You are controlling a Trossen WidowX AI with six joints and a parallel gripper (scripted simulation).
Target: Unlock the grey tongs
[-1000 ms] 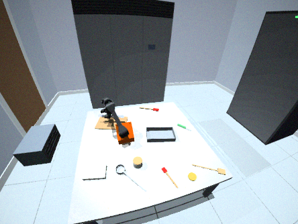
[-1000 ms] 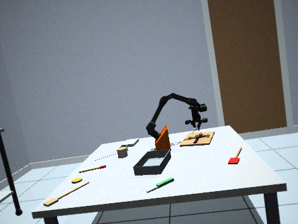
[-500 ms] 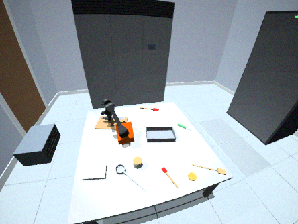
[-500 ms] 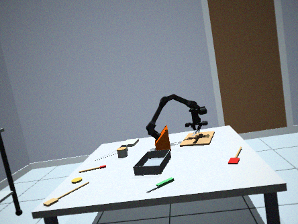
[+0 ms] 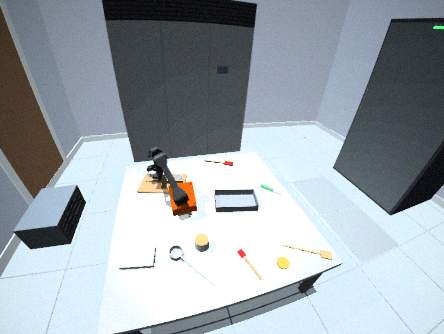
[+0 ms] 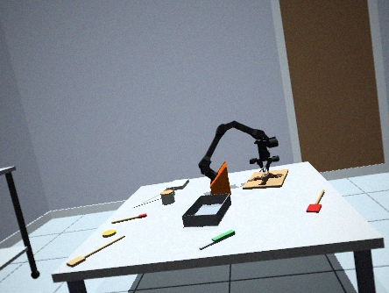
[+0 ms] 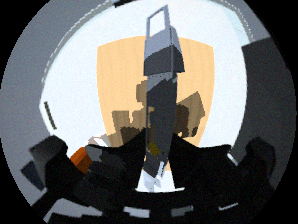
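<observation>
The wooden board is 4 cm below my gripper tip, 2 cm ahead of it and 1 cm to the right of it. From my gripper tip the other things lie so: white slab (60 cm to the right, 24 cm behind, 3 cm below); red spatula (59 cm ahead, 10 cm to the left, 4 cm below); dark grey roasting tin (47 cm ahead, 42 cm to the right, 2 cm below).
</observation>
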